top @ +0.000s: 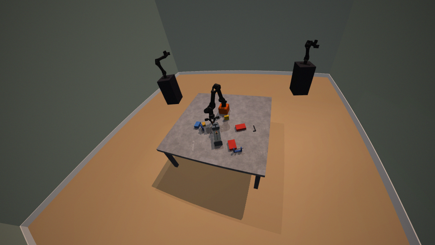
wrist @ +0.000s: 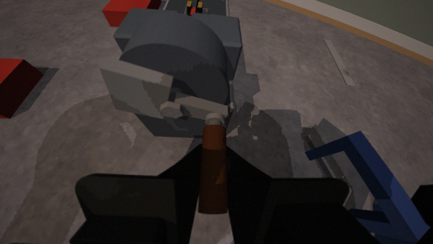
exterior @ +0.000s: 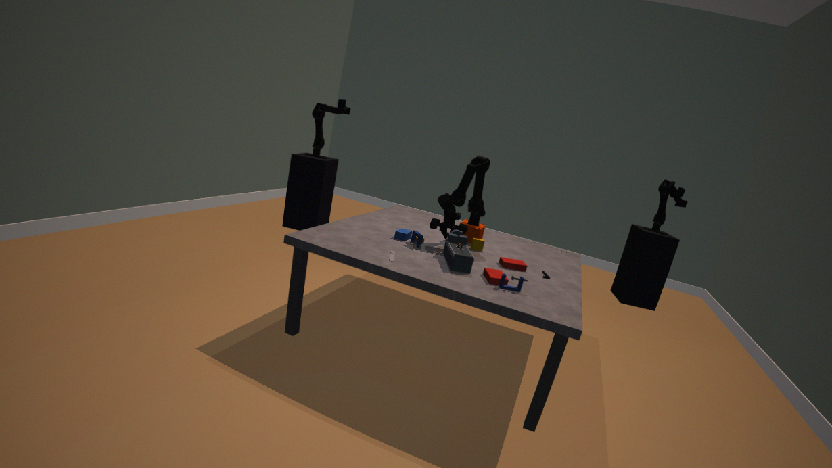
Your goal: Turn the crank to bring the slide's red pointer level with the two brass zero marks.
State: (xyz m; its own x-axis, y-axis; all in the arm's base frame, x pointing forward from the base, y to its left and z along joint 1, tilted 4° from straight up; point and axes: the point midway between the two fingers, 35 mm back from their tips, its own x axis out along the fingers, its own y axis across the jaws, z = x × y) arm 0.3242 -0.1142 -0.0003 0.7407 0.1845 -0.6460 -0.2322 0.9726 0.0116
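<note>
My gripper tip is 2 cm below the brown crank handle and 2 cm past it. Also, from my gripper tip: yellow cube (17 cm behind, 15 cm to the left, 3 cm below); red pointer (14 cm ahead, 6 cm to the left, 3 cm above); blue block (23 cm to the right, 5 cm behind, 4 cm below).
</note>
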